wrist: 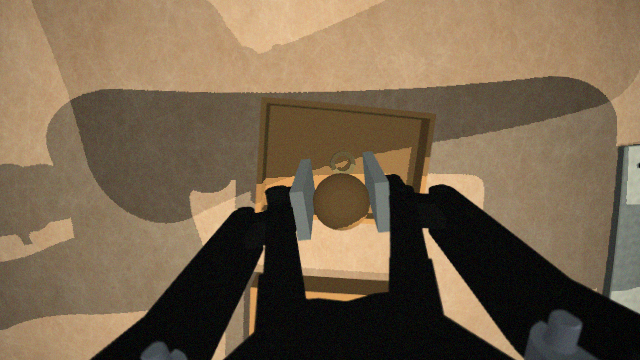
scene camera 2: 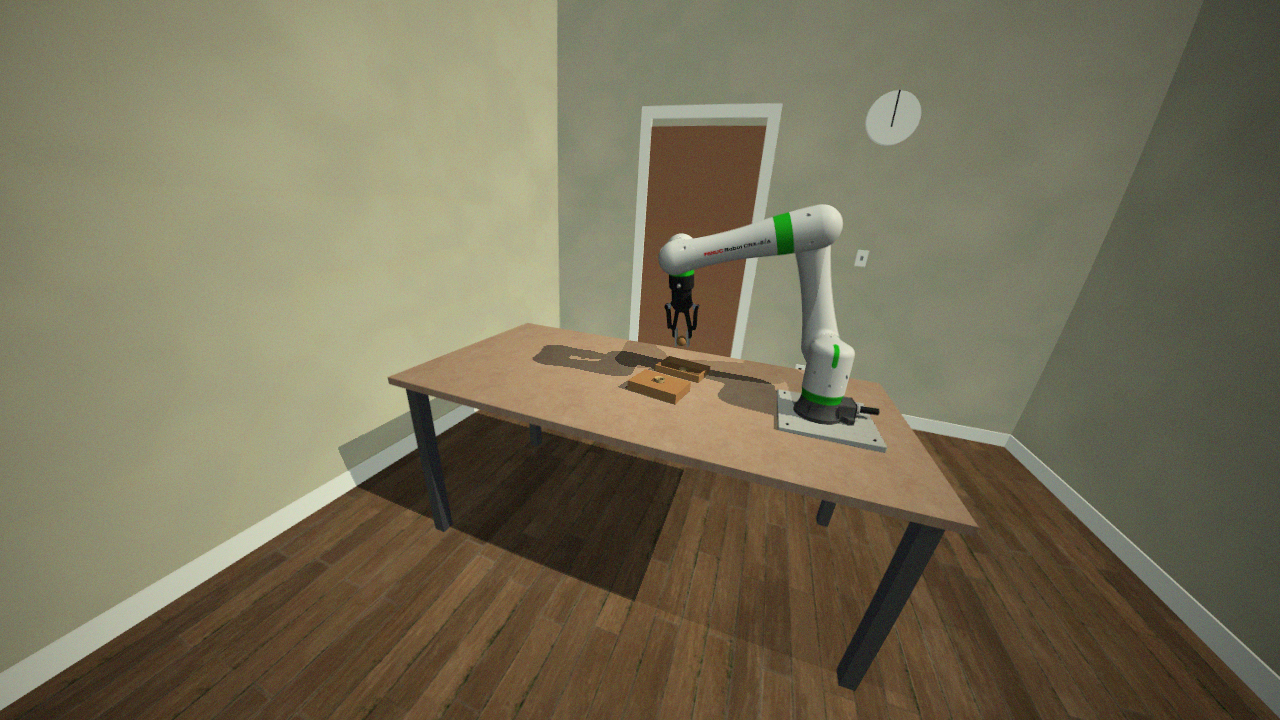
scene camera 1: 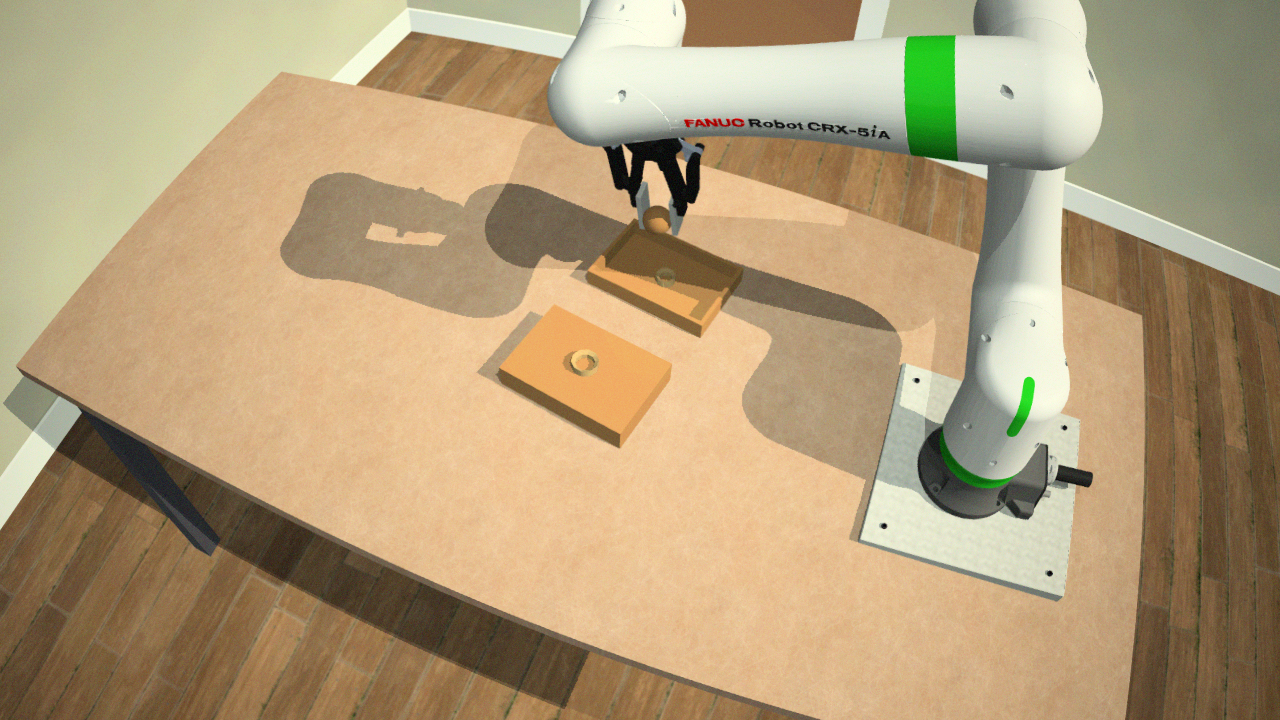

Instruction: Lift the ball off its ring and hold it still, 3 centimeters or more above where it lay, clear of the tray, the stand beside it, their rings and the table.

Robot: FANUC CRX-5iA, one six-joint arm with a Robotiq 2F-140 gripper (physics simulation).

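Places are measured from the arm's base along level axes (x back, y right, z up), in metres.
Pixels of known places: gripper, fingertip midpoint: [wrist: 338, 173] [scene camera 2: 682, 345] [scene camera 1: 661, 224]; arm's base, link origin: [scene camera 2: 816, 413] [scene camera 1: 966, 472].
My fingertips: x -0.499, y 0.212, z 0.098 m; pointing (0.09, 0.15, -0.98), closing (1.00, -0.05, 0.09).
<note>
For each thing: its top centre in the pictures, then the offset to it from my fingertips. "pt": a spot on its surface instead. Level surfaces: height alone.
- brown ball, top centre: [wrist: 344, 209] [scene camera 1: 658, 209] [scene camera 2: 682, 336] dx -0.003, dy -0.017, dz +0.044 m
- open wooden tray, top centre: [wrist: 344, 165] [scene camera 1: 666, 269] [scene camera 2: 683, 365] dx +0.014, dy -0.005, dz -0.084 m
- tray's small ring, surface spot: [wrist: 333, 162] [scene camera 1: 659, 272] pt dx +0.003, dy -0.002, dz -0.099 m
- empty ring, surface spot: [scene camera 1: 584, 373] pt dx -0.038, dy -0.230, dz -0.068 m
- table, surface height: dz -0.111 m
The brown ball [scene camera 1: 657, 218] [scene camera 2: 682, 341] [wrist: 341, 201] is between the grey finger pads. My gripper [scene camera 1: 659, 216] [scene camera 2: 682, 338] [wrist: 338, 173] is shut on it and points down. The ball hangs in the air, well above the open wooden tray [scene camera 1: 644, 303] [scene camera 2: 677, 371] [wrist: 300, 135], with a visible gap in the scene camera 2 view. The tray's small ring [scene camera 1: 665, 284] [wrist: 333, 162] lies bare on its floor. The ball appears apart from the tray, the rings and the table.
The flat wooden stand [scene camera 1: 617, 394] [scene camera 2: 653, 392] is beside the tray, with an empty ring [scene camera 1: 584, 373] on top. The robot's base plate [scene camera 1: 904, 501] [scene camera 2: 827, 433] is at the right of the table [scene camera 1: 358, 429] [scene camera 2: 537, 402]. Arm shadows fall over the tray.
</note>
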